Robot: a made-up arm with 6 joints.
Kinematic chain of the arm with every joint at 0, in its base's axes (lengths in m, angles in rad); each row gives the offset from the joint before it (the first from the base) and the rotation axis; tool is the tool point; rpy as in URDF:
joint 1: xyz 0 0 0.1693 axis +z
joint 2: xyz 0 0 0 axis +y
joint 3: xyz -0.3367 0 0.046 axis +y
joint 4: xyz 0.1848 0 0.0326 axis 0.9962 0 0.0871
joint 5: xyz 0 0 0 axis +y
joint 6: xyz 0.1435 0 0.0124 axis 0.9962 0 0.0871
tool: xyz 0 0 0 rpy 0 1.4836 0
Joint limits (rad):
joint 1: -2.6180..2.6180
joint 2: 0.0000..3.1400
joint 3: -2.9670..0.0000
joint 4: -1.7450..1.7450
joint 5: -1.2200..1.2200
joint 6: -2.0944..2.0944
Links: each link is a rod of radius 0.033 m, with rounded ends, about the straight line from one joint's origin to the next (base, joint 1, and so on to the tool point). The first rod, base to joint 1, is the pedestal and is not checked.
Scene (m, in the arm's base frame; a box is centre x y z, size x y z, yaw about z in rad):
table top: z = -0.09
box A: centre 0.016 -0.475 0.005 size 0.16 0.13 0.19 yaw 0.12
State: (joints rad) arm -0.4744 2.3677 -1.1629 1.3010 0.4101 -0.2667
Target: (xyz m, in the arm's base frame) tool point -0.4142 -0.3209 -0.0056
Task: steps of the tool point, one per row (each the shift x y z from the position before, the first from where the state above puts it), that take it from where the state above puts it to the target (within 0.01 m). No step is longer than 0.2 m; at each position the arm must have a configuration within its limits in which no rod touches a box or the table.
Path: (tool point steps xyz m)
1: -0.0446 -0.1213 0.0286
2: -0.0832 -0.1042 0.0316
3: -0.1145 -0.0746 0.0343
4: -0.1349 -0.0353 0.0367
5: -0.1573 -0.0094 -0.0694
6: -0.1522 0.0538 -0.0750
7: -0.1207 0.1097 -0.0778

